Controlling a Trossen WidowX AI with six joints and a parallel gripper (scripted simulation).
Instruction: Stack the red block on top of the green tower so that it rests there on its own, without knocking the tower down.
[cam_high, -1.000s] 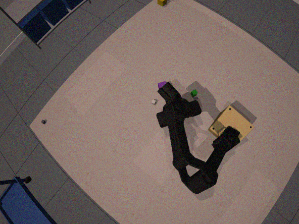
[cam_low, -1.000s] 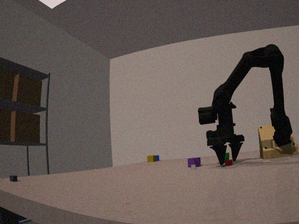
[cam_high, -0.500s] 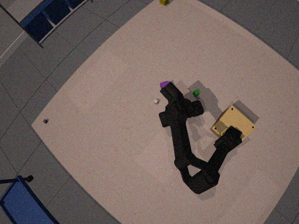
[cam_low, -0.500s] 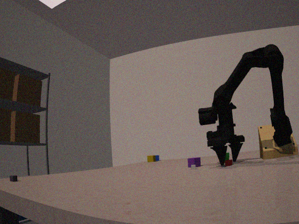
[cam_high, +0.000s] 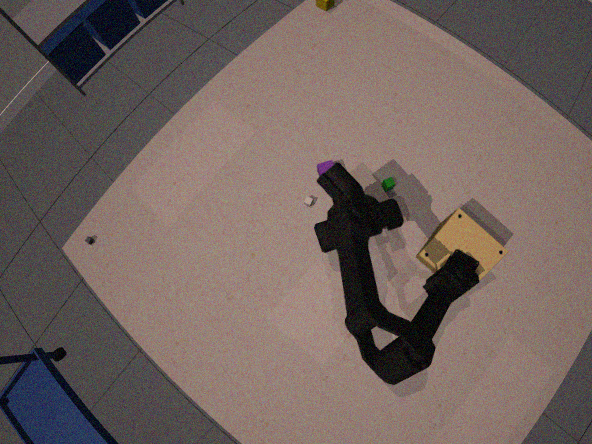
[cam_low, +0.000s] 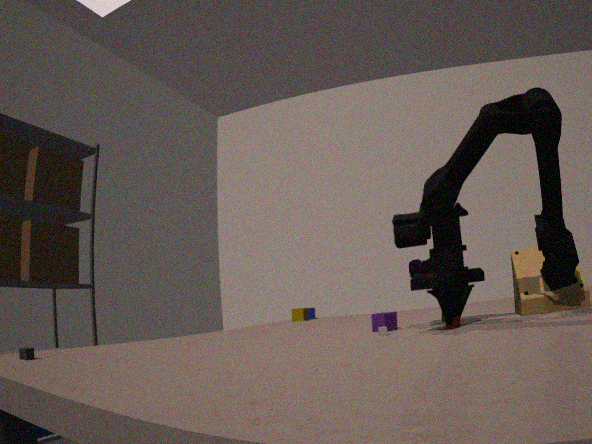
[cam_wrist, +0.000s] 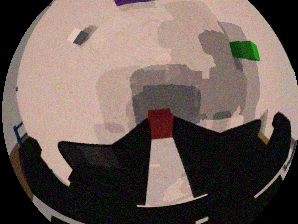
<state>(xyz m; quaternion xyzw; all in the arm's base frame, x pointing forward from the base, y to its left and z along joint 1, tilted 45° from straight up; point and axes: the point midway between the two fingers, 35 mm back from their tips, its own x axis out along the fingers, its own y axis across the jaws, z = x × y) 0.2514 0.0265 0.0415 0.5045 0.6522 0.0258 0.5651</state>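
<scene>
The small white block lies 14 cm ahead of my gripper tip and 1 cm to the right of it. The rest, counted from my gripper tip: red block: right at my gripper tip; then small dark cube: 60 cm ahead, 40 cm to the left; then purple block: 14 cm ahead, 9 cm to the right, 1 cm above.
</scene>
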